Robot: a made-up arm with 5 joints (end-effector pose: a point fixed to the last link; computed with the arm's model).
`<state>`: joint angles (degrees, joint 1 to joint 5).
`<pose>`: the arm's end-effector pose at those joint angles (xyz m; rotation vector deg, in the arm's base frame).
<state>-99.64 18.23 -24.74 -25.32 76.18</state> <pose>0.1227 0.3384 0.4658 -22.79 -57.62 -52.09</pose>
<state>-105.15 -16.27 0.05 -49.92 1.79</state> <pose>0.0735 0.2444 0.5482 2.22 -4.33 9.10</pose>
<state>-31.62 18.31 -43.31 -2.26 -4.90</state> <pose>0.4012 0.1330 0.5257 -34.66 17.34 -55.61</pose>
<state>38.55 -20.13 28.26 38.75 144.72</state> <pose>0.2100 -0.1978 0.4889 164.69 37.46 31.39</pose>
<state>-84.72 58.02 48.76 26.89 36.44</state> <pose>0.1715 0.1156 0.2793 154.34 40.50 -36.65</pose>
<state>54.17 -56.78 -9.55 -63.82 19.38</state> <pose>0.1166 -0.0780 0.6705 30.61 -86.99 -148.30</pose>
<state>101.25 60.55 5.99 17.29 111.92</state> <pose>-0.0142 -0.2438 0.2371 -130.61 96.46 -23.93</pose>
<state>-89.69 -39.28 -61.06 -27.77 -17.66</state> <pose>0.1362 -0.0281 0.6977 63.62 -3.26 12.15</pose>
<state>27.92 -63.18 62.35 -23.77 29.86</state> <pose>0.1995 -0.1055 0.4153 -55.67 25.16 -133.39</pose>
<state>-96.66 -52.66 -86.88 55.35 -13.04</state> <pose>0.1538 -0.1521 0.5862 19.85 1.60 14.22</pose>
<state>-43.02 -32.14 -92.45 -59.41 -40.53</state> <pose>0.0596 -0.0908 0.6844 93.78 -67.55 4.21</pose>
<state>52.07 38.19 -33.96 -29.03 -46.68</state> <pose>0.3269 -0.3176 0.4189 17.21 51.13 -102.87</pose>
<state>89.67 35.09 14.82 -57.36 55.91</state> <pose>0.0601 -0.3166 0.2698 64.65 -63.48 115.16</pose>
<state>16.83 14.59 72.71 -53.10 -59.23</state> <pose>0.2389 -0.0729 0.3162 -7.61 112.77 -55.70</pose>
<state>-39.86 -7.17 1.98 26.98 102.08</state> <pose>0.3390 0.0720 0.4986 -107.39 -79.03 -67.87</pose>
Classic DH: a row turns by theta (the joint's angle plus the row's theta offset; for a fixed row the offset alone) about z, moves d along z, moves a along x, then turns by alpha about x. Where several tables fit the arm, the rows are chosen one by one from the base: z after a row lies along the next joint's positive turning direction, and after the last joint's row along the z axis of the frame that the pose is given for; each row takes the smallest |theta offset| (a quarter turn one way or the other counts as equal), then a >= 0, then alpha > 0; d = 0 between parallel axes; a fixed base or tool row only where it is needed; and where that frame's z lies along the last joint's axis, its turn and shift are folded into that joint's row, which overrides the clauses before.
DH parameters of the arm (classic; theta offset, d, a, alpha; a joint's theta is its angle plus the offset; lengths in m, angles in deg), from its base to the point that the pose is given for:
base (fixed): -6.78 0 0.1152 180
joint 1: -6.78 -0.3503 0.0546 90
joint 2: -74.91 0 0.1724 0
joint 3: 73.82 0 0.1733 0
joint 4: -88.91 -0.0519 -0.0276 90
joint 5: -80.98 -0.0303 -0.0277 -154.35
tool (fixed): 3.78 -0.0406 0 0

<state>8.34 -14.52 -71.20 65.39 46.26</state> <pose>0.1872 -0.0754 0.6369 -71.32 6.41 -122.33</pose>
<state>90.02 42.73 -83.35 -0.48 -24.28</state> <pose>0.0937 -0.3632 0.5252 14.42 32.65 -160.27</pose>
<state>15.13 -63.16 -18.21 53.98 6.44</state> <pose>0.0751 -0.0339 0.5883 -35.54 27.62 -108.23</pose>
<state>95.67 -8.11 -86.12 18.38 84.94</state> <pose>0.0325 -0.1163 0.6747 32.39 6.08 85.23</pose>
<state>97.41 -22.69 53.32 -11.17 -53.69</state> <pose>0.0728 -0.1794 0.4184 68.48 97.03 -115.76</pose>
